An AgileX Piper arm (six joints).
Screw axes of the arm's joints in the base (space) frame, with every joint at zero. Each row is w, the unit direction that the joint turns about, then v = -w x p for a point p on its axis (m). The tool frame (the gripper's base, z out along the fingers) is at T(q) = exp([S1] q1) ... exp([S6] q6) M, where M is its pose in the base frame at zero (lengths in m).
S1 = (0, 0, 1, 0.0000, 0.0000, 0.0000)
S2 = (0, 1, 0, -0.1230, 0.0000, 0.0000)
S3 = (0, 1, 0, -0.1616, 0.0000, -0.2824)
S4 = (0.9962, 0, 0.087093, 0.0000, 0.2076, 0.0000)
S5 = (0, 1, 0, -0.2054, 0.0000, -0.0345)
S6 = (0.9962, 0, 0.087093, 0.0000, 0.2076, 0.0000)
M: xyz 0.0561 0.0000 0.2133 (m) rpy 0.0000 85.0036 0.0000 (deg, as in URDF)
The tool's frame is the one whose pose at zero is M.
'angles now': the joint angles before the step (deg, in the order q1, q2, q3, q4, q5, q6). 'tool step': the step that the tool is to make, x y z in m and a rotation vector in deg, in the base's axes. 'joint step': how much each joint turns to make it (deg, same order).
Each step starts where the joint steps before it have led.
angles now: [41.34 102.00 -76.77 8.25 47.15 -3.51]
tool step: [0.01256 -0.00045 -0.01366 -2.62 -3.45 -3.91]
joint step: [0.00 2.24 0.09 -7.40 -3.60 6.92]
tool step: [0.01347 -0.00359 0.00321 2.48 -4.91 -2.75]
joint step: [-1.27 0.10 0.00 -2.89 -5.42 2.96]
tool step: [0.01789 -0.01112 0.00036 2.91 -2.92 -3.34]
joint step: [-2.92 0.49 0.00 0.06 -4.58 0.64]
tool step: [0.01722 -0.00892 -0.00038 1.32 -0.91 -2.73]
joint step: [-2.54 1.41 -1.67 0.56 -1.25 0.01]
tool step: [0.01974 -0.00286 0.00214 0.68 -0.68 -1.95]
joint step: [-1.86 2.58 -4.19 0.22 0.67 -0.01]
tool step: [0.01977 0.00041 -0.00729 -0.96 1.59 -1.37]
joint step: [-1.35 4.17 -5.20 0.11 2.88 -0.09]
